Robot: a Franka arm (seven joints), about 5 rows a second.
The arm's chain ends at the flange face. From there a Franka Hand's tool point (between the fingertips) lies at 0.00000 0.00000 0.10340 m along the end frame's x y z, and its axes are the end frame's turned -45 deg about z.
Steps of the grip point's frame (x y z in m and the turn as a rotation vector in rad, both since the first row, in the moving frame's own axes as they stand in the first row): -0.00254 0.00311 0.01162 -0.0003 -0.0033 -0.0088; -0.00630 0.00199 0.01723 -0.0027 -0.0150 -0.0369; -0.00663 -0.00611 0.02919 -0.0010 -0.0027 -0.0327; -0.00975 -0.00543 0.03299 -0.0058 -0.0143 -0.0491; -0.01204 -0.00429 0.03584 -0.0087 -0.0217 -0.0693; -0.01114 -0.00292 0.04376 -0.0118 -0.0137 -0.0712
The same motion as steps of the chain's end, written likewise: 0.00062 0.00373 0.01162 -0.0025 -0.0021 -0.0088; -0.00217 0.00455 0.01724 -0.0125 -0.0087 -0.0369; -0.00889 0.00010 0.02919 -0.0026 -0.0012 -0.0327; -0.01015 0.00157 0.03300 -0.0142 -0.0060 -0.0491; -0.01067 0.00323 0.03587 -0.0215 -0.0092 -0.0693; -0.00987 0.00394 0.04378 -0.0180 -0.0013 -0.0712
